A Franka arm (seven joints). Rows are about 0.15 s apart.
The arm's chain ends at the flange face. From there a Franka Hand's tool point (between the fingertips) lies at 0.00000 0.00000 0.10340 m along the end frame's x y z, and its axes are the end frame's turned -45 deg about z.
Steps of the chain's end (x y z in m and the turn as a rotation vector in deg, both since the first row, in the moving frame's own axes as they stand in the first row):
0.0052 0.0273 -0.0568 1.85 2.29 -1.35
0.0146 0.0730 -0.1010 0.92 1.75 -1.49
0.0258 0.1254 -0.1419 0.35 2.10 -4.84
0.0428 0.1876 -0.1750 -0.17 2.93 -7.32
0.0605 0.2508 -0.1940 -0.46 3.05 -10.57
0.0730 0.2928 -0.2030 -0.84 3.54 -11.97
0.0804 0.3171 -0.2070 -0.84 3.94 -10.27
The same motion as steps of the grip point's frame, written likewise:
-0.0103 0.0235 -0.0569 -0.31 2.93 -1.35
-0.0379 0.0630 -0.1011 -0.59 1.89 -1.49
-0.0672 0.1090 -0.1420 -1.24 1.73 -4.84
-0.0986 0.1666 -0.1751 -2.19 1.95 -7.32
-0.1309 0.2243 -0.1941 -2.48 1.83 -10.57
-0.1514 0.2638 -0.2032 -3.10 1.91 -11.97
-0.1629 0.2868 -0.2073 -3.38 2.19 -10.27

